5 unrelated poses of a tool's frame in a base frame.
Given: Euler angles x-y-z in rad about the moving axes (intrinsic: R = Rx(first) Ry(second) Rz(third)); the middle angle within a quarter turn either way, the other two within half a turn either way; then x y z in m.
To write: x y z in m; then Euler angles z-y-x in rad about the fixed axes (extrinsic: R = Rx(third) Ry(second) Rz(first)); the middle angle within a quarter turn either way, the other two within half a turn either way. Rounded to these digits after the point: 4 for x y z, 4 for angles.
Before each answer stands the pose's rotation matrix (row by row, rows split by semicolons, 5 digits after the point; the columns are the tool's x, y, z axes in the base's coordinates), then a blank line. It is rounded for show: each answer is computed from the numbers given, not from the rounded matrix.
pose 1, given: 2.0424 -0.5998 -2.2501 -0.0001 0.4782 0.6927
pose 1, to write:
-0.51859 0.64221 -0.56448; 0.66938 -0.10581 -0.73534; -0.53197 -0.75919 -0.37501

-0.0001 0.4782 0.6927 -2.2501 -0.5998 2.0424
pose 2, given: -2.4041 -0.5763 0.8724 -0.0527 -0.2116 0.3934
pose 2, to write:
0.53914 -0.64217 -0.54493; -0.33126 -0.75655 0.56383; -0.77434 -0.12347 -0.62061

-0.0527 -0.2116 0.3934 0.8724 -0.5763 -2.4041
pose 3, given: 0.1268 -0.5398 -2.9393 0.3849 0.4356 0.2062
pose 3, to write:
-0.84032 0.17235 -0.51396; -0.13563 -0.98480 -0.10848; -0.52485 -0.02145 0.85092

0.3849 0.4356 0.2062 -2.9393 -0.5398 0.1268
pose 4, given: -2.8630 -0.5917 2.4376 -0.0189 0.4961 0.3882
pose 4, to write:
-0.63267 -0.53723 -0.55777; -0.73923 0.63359 0.22825; 0.23078 0.55673 -0.79799

-0.0189 0.4961 0.3882 2.4376 -0.5917 -2.8630
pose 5, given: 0.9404 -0.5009 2.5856 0.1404 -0.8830 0.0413
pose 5, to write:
-0.74503 -0.46295 -0.48022; 0.64060 -0.29594 -0.70856; 0.18591 -0.83552 0.51705

0.1404 -0.8830 0.0413 2.5856 -0.5009 0.9404
